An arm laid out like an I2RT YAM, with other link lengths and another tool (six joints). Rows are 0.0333 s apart.
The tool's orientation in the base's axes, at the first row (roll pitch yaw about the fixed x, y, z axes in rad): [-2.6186 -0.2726 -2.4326]
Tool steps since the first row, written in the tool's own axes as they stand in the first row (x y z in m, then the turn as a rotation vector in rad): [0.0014 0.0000 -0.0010 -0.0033 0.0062 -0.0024]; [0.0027 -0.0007 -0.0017 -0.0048 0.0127 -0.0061]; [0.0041 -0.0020 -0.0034 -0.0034 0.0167 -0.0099]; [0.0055 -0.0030 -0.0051 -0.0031 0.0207 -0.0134]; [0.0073 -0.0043 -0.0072 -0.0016 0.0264 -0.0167]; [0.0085 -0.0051 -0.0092 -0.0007 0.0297 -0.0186]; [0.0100 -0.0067 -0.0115 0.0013 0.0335 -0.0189]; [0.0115 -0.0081 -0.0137 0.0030 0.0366 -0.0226]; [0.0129 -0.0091 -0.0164 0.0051 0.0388 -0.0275]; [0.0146 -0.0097 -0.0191 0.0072 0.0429 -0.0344]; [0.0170 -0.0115 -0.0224 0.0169 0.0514 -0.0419]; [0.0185 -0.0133 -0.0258 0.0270 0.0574 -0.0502]
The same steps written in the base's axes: [-0.0012 -0.0003 0.0012 -0.0021 0.0069 -0.0019]; [-0.0018 -0.0012 0.0025 -0.0059 0.0135 -0.0023]; [-0.0022 -0.0019 0.0049 -0.0101 0.0169 -0.0007]; [-0.0028 -0.0025 0.0072 -0.0135 0.0209 0.0004]; [-0.0035 -0.0032 0.0100 -0.0189 0.0249 0.0008]; [-0.0042 -0.0034 0.0124 -0.0220 0.0272 0.0010]; [-0.0046 -0.0040 0.0155 -0.0261 0.0283 0.0000]; [-0.0050 -0.0046 0.0184 -0.0299 0.0310 0.0021]; [-0.0058 -0.0046 0.0215 -0.0336 0.0335 0.0057]; [-0.0070 -0.0045 0.0245 -0.0389 0.0382 0.0100]; [-0.0081 -0.0053 0.0288 -0.0528 0.0409 0.0148]; [-0.0085 -0.0055 0.0329 -0.0654 0.0424 0.0215]
